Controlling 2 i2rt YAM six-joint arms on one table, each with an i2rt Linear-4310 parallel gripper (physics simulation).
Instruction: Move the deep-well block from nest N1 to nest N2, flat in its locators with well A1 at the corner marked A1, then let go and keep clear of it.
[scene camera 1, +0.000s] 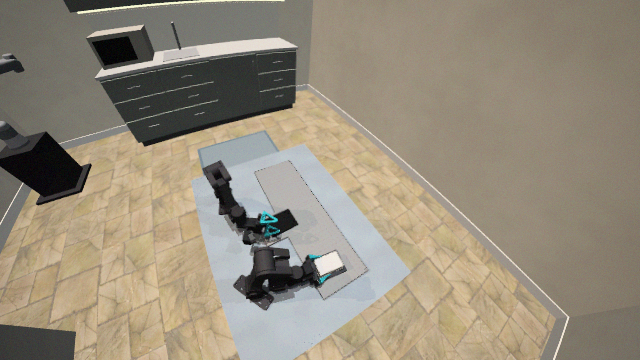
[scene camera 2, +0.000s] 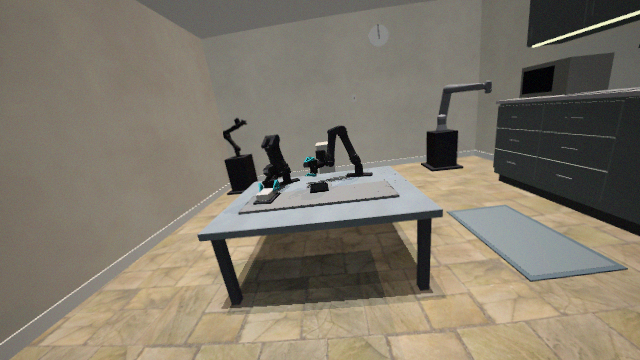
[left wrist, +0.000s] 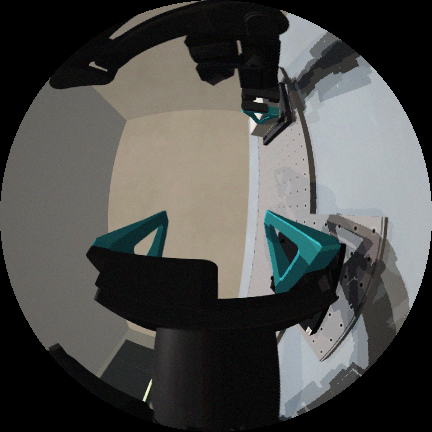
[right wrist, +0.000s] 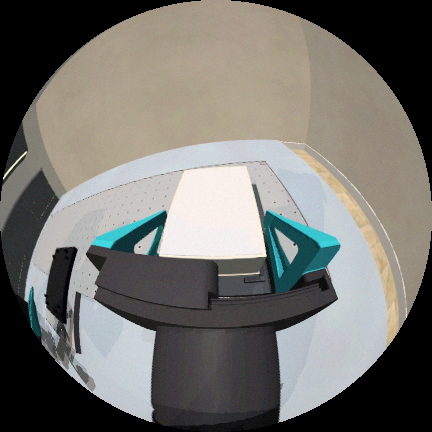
The left gripper (left wrist: 215, 215) is open, with nothing in its grasp. The right gripper (right wrist: 215, 215) is open, holding nothing. Also in view: a white block (right wrist: 213, 215). Also in view: a dark nest (right wrist: 59, 274).
The right gripper shows as well in the left wrist view (left wrist: 259, 108).
